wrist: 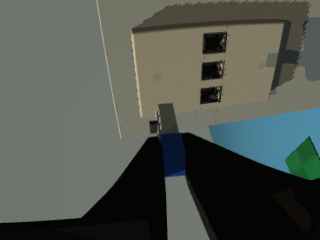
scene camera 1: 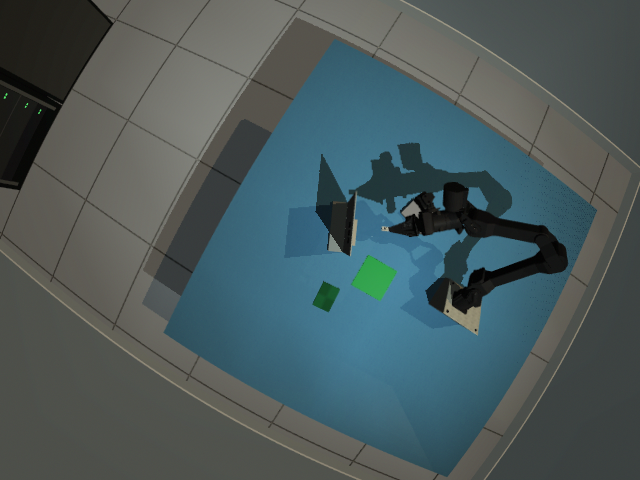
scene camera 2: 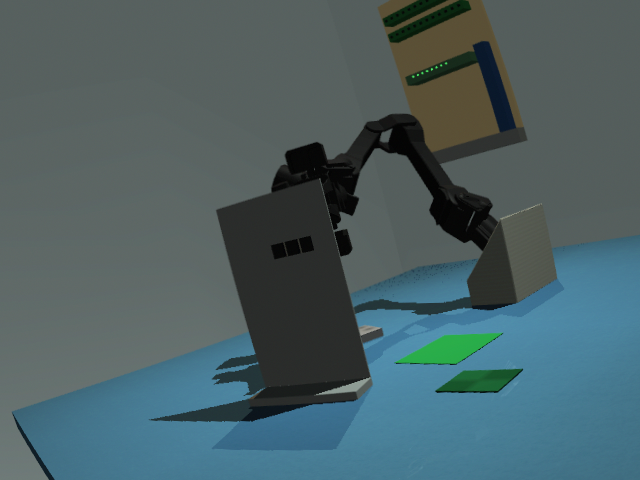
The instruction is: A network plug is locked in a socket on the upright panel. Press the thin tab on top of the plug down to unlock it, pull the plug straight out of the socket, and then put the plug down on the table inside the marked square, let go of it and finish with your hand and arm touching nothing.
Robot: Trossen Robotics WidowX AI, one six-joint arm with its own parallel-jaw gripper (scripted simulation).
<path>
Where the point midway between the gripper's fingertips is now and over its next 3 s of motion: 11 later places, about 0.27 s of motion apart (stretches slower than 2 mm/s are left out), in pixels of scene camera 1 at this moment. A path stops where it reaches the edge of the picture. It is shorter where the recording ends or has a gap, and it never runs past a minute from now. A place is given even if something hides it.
My gripper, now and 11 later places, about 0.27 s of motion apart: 388, 229; 380, 240; 373, 251; 369, 261; 368, 269; 369, 275; 372, 278; 375, 280; 375, 280; 375, 279; 374, 279; 373, 279
</path>
